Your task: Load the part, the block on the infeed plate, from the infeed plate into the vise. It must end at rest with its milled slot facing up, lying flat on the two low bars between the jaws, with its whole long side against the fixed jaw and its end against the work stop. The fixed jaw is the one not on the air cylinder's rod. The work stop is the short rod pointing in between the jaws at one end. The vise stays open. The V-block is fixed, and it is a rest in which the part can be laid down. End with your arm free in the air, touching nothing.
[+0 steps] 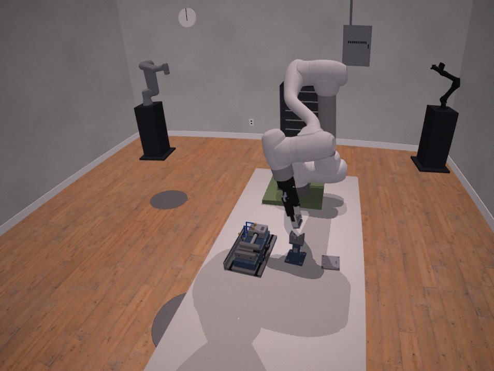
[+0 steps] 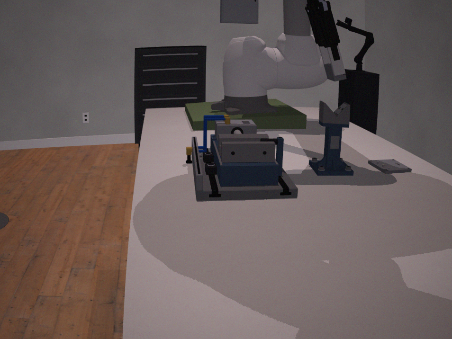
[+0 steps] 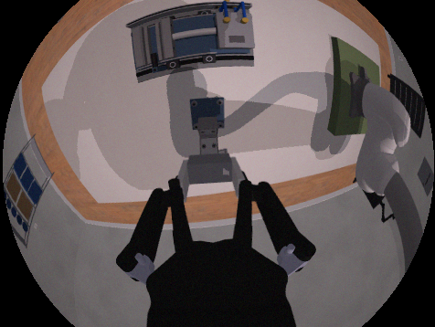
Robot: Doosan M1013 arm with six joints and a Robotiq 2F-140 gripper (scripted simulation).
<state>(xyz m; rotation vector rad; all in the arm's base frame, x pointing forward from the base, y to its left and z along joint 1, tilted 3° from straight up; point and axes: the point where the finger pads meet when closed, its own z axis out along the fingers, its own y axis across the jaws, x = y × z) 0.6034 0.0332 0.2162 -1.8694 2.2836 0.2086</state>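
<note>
Right now the grey part is 20 mm below my hand and 10 mm to the left of it. The rest, counted from my hand: vise (220 mm below, 210 mm to the right, 10 mm behind).
</note>
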